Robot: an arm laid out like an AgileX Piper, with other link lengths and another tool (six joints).
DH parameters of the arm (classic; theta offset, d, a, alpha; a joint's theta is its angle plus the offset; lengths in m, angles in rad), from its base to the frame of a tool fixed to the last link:
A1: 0 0.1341 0 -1.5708
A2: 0.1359 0 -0.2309 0
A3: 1.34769 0 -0.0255 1.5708
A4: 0 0.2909 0 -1.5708
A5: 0 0 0 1.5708
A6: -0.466 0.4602 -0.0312 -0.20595
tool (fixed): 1.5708 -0.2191 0 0
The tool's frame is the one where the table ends.
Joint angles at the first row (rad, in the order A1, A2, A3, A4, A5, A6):
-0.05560, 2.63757, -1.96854, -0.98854, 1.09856, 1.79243
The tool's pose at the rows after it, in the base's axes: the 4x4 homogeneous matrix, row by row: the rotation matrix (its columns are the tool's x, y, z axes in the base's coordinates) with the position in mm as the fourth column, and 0 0 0 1 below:
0.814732 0.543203 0.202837 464.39; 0.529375 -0.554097 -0.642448 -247.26; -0.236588 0.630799 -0.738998 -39.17; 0 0 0 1
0.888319 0.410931 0.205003 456.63; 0.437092 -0.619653 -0.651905 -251.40; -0.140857 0.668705 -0.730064 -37.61; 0 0 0 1
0.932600 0.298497 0.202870 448.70; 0.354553 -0.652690 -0.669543 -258.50; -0.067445 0.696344 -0.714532 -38.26; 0 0 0 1
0.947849 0.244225 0.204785 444.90; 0.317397 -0.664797 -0.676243 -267.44; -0.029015 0.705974 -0.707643 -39.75; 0 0 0 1
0.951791 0.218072 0.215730 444.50; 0.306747 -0.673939 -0.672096 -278.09; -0.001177 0.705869 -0.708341 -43.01; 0 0 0 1
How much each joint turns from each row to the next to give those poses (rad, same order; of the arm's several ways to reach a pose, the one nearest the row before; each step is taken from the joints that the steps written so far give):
-0.01033, -0.00002, -0.04319, 0.05079, 0.04398, 0.05297
-0.01742, 0.00001, -0.02769, 0.02516, 0.01157, 0.10905
-0.02009, 0.00193, -0.01023, 0.00144, 0.00187, 0.10005
-0.02189, -0.00006, -0.00077, -0.00296, -0.01396, 0.04202
-0.02578, 0.00101, -0.00004, 0.00000, -0.03058, 0.00985

